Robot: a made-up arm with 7 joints. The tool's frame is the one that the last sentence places.
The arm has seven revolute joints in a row. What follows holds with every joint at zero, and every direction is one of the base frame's.
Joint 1 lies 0.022 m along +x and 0.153 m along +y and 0.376 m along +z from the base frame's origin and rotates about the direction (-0.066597, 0.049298, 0.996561), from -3.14 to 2.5 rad.
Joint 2 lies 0.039 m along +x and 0.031 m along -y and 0.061 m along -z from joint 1 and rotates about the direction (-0.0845, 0.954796, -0.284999), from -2.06 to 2.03 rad.
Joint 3 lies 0.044 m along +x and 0.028 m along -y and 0.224 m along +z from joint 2 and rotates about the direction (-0.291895, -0.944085, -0.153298), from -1.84 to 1.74 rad.
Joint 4 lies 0.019 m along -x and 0.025 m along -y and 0.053 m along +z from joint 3 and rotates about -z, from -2.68 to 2.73 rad.
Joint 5 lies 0.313 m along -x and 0.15 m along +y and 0.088 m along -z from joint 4 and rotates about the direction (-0.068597, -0.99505, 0.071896), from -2.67 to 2.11 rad.
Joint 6 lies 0.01 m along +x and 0.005 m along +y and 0.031 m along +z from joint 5 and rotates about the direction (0.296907, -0.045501, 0.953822), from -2.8 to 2.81 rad.
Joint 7 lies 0.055 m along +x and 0.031 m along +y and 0.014 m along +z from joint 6 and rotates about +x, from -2.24 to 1.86 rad.
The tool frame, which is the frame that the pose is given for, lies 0.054 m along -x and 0.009 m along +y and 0.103 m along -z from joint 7; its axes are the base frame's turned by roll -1.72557, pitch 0.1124 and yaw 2.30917 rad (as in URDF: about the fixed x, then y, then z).
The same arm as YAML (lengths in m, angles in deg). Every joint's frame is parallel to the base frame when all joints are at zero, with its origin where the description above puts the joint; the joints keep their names.
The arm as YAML. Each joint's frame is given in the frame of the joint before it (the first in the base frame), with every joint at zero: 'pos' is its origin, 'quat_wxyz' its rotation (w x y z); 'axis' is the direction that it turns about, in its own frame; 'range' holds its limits. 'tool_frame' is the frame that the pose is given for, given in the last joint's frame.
length_unit: m
angle_unit: deg
joints:
  - joint: joint 1
    pos: [0.022, 0.153, 0.376]
    quat_wxyz: [1.0, 0.0, 0.0, 0.0]
    axis: [-0.066597, 0.049298, 0.996561]
    range: [-179.91, 143.24]
  - joint: joint 2
    pos: [0.039, -0.031, -0.061]
    quat_wxyz: [1.0, 0.0, 0.0, 0.0]
    axis: [-0.0845, 0.954796, -0.284999]
    range: [-118.03, 116.31]
  - joint: joint 3
    pos: [0.044, -0.028, 0.224]
    quat_wxyz: [1.0, 0.0, 0.0, 0.0]
    axis: [-0.291895, -0.944085, -0.153298]
    range: [-105.42, 99.69]
  - joint: joint 4
    pos: [-0.019, -0.025, 0.053]
    quat_wxyz: [1.0, 0.0, 0.0, 0.0]
    axis: "-z"
    range: [-153.55, 156.42]
  - joint: joint 5
    pos: [-0.313, 0.15, -0.088]
    quat_wxyz: [1.0, 0.0, 0.0, 0.0]
    axis: [-0.068597, -0.99505, 0.071896]
    range: [-152.98, 120.89]
  - joint: joint 6
    pos: [0.01, 0.005, 0.031]
    quat_wxyz: [1.0, 0.0, 0.0, 0.0]
    axis: [0.296907, -0.045501, 0.953822]
    range: [-160.43, 161.0]
  - joint: joint 7
    pos: [0.055, 0.031, 0.014]
    quat_wxyz: [1.0, 0.0, 0.0, 0.0]
    axis: "+x"
    range: [-128.34, 106.57]
tool_frame:
  pos: [-0.054, 0.009, -0.103]
  quat_wxyz: [0.223482, -0.340053, -0.678937, 0.611117]

